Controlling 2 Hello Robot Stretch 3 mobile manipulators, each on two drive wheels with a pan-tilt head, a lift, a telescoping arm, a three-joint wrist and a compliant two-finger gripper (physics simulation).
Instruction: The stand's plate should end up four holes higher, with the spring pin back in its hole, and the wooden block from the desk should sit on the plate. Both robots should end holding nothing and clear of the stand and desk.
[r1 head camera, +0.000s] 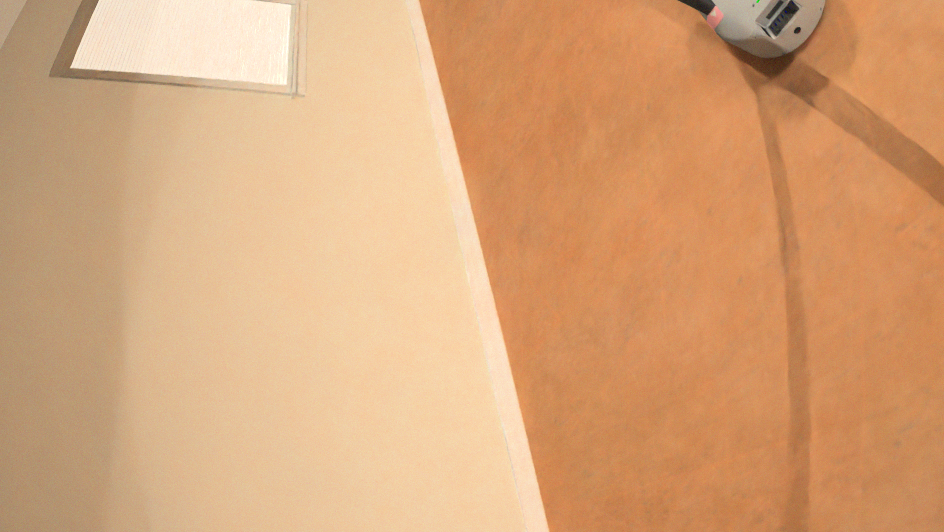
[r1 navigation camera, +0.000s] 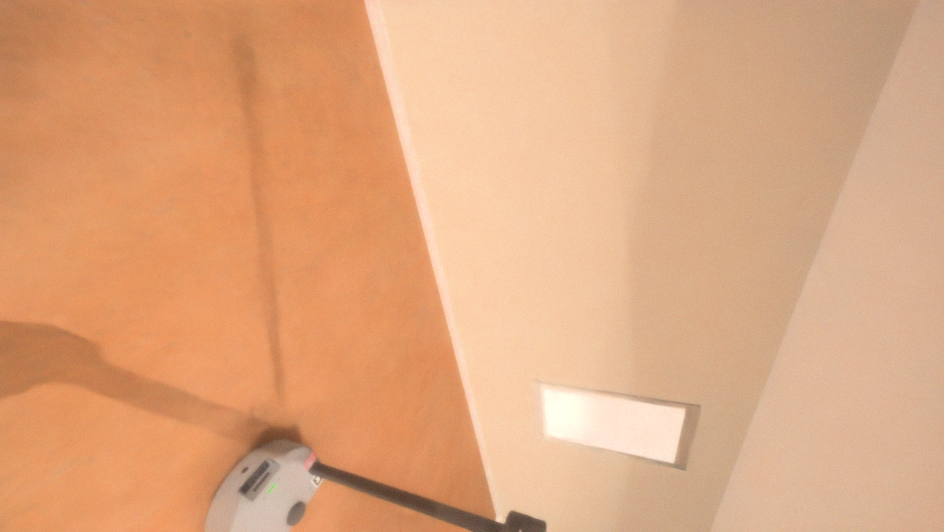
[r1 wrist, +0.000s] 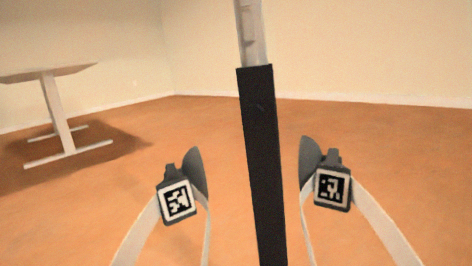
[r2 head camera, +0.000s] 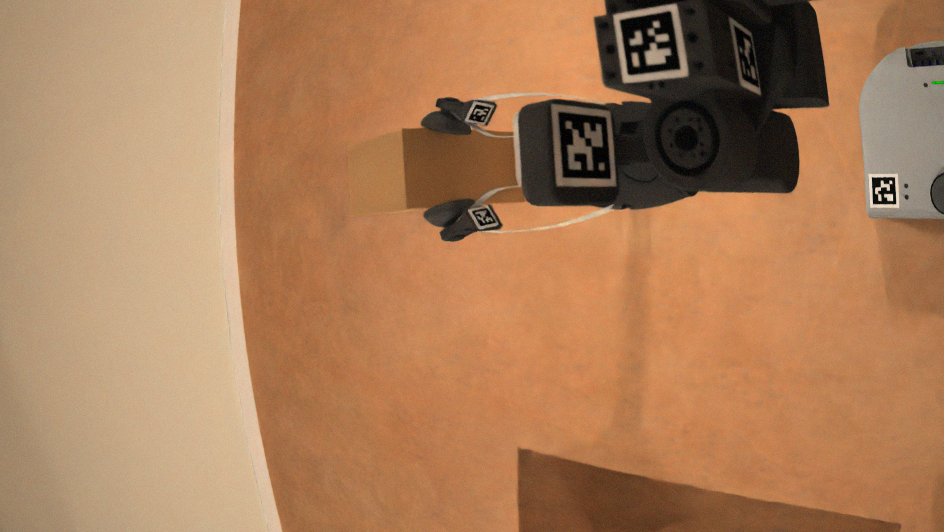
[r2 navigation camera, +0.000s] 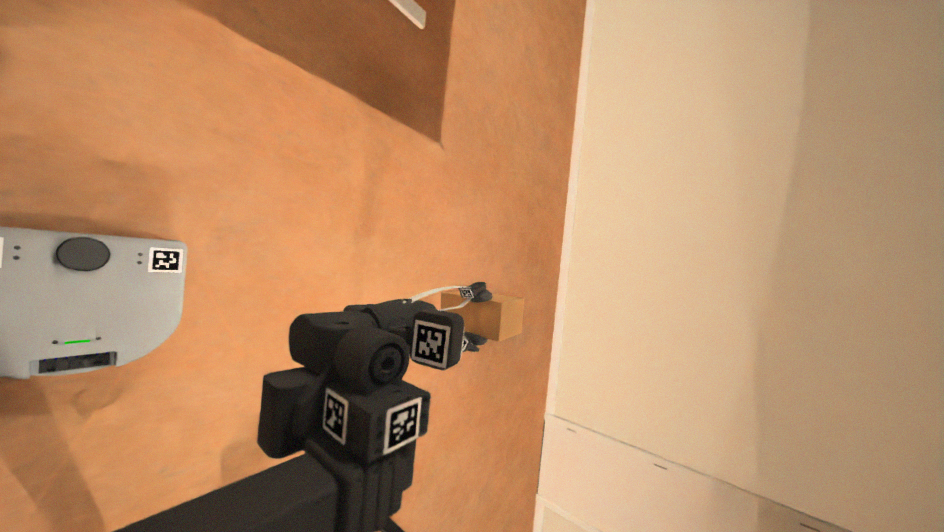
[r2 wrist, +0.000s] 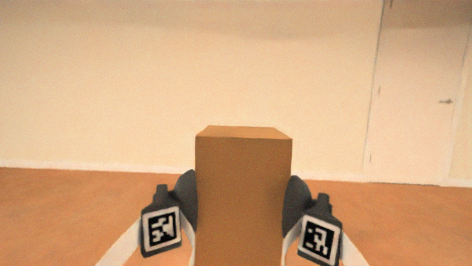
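The wooden block is a light-brown cuboid. The r2 gripper is shut on it, one finger pad on each side, and holds it above the floor. The r1 gripper is open. Between its fingers in view stands a dark upright bar with a pale notched post above it, seemingly the stand; gaps show on both sides. The white desk is at the left of the r1 wrist view. The plate and the spring pin cannot be made out.
The r2 base shows in the r1 head and navigation views. Its own views show that base too. A desk foot lies beside a dark shadow. A wall runs beyond the block. A door is at the right.
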